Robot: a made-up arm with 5 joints.
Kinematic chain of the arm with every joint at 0, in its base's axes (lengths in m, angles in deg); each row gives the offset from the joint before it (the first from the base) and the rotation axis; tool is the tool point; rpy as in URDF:
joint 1: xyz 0 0 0.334 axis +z
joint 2: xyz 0 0 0 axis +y
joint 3: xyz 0.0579 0 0.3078 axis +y
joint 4: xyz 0.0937 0 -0.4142 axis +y
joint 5: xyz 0.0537 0 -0.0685 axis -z
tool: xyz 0 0 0 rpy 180 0 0
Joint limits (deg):
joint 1: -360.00..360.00
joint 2: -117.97..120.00
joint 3: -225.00..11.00
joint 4: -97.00..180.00
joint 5: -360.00..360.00
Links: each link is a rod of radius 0.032 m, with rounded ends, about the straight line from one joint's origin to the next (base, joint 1, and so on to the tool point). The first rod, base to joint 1, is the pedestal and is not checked.
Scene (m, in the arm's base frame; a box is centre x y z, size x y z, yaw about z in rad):
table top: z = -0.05
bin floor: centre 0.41 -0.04 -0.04 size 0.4 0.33 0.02 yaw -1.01
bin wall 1: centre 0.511 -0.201 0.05 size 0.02 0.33 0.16 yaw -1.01
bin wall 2: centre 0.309 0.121 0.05 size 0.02 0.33 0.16 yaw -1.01
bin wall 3: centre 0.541 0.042 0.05 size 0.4 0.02 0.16 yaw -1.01
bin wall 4: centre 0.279 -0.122 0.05 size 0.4 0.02 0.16 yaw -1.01
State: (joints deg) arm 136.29 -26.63 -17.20 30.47 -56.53
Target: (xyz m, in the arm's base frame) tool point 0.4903 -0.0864 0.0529
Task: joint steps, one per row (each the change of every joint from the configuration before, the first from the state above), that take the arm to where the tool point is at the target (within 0.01 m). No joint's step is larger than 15 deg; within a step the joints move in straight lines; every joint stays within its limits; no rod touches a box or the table.
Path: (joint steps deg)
1: -14.63 4.59 -3.13 -0.45 0.00
2: -14.63 4.58 -3.13 -0.46 0.00
3: -14.63 4.59 -3.13 -0.45 0.00
4: -14.62 4.58 -3.13 -0.45 0.00
5: -14.63 4.59 -3.13 -0.46 0.00
6: -14.63 4.59 -3.13 -0.45 0.00
7: -14.63 4.58 -3.13 -0.45 0.00
8: -14.63 4.59 -3.13 -0.46 0.00
9: -14.63 4.58 -3.13 -0.45 0.00
10: -14.62 4.59 -3.13 -0.45 0.00
11: 0.00 13.33 -5.96 -1.06 0.00
12: 0.00 13.34 -5.96 -1.06 0.00

